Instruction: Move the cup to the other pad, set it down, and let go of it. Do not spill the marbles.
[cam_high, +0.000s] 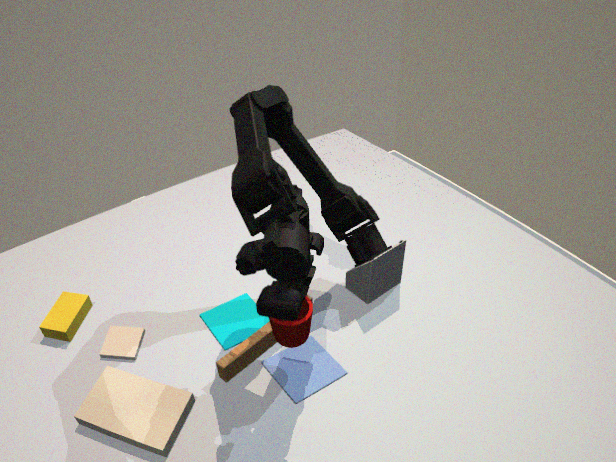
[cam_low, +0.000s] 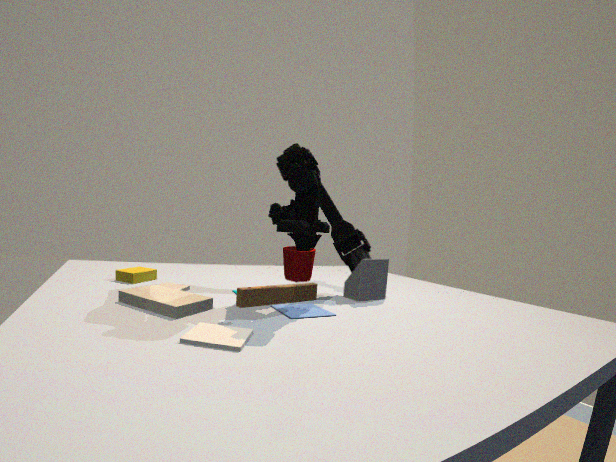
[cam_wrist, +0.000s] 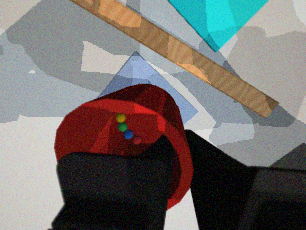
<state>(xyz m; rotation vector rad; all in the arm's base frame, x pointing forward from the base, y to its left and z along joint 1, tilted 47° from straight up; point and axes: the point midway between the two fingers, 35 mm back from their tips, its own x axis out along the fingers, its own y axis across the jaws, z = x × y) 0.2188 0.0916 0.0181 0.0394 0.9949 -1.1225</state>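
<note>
My gripper tip is now 60 mm short of the cyan pad, 130 mm to the left of it and 110 mm above it. Round my gripper tip: wooden bar (40 mm ahead, 40 mm to the right, 90 mm below); then red cup (20 mm ahead, 20 mm to the left); then pale blue pad (20 mm ahead, 50 mm to the left, 110 mm below).
</note>
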